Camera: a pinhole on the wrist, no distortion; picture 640 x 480 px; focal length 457.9 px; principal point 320.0 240.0 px. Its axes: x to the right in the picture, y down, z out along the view. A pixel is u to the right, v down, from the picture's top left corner.
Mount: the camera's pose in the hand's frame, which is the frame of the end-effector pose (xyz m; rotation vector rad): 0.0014 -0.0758 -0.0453 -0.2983 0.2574 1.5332
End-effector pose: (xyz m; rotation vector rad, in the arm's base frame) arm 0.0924 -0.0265 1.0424 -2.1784 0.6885 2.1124
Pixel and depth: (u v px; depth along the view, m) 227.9 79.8 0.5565
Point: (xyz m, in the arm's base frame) -0.4060 0.0795 0.8314
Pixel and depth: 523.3 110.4 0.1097
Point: 0.0501 -0.0290 1.0115
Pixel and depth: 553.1 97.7 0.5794
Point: -0.4210 -0.3089 0.9548
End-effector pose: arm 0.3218 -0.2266 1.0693 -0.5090 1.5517 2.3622
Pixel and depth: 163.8 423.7 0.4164
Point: 0.4522 0.1503 1.2372
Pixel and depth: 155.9 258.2 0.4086
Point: 0.3201 0.1572 1.1643
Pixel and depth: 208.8 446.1 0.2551
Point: 0.4180 -0.0183 1.1626
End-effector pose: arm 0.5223 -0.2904 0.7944 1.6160 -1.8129 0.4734
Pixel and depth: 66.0 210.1 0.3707
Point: 0.5720 -0.5688 0.5118
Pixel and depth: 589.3 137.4 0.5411
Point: 0.0399 -0.5388 0.6817
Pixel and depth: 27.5 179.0 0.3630
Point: 0.5977 -0.5927 0.5217
